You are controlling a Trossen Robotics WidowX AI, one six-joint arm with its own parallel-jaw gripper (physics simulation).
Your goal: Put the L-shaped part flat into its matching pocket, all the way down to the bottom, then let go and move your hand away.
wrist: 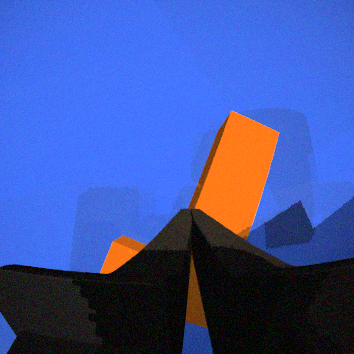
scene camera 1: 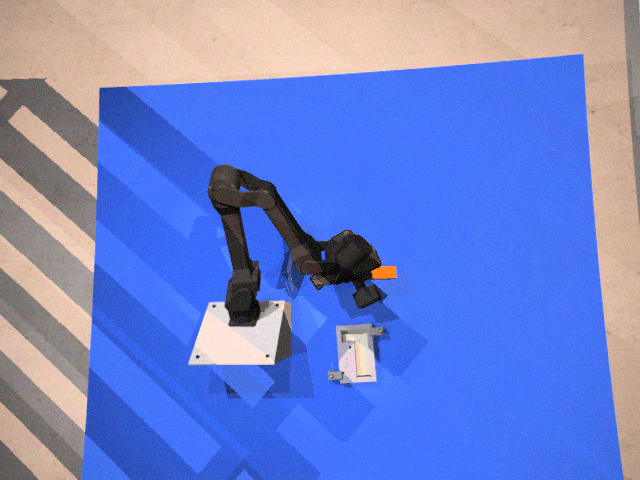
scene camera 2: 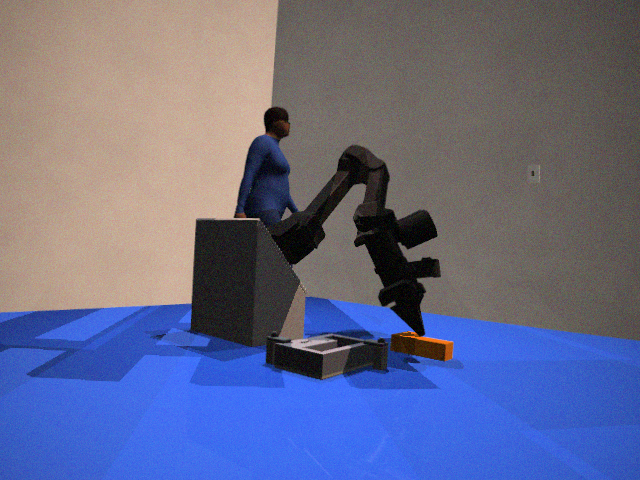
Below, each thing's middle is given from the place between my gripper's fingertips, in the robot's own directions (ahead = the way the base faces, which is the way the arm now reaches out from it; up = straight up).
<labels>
Right now my hand is 20 mm above the orange L-shaped part [scene camera 2: 408, 342] and 10 mm short of it.
</labels>
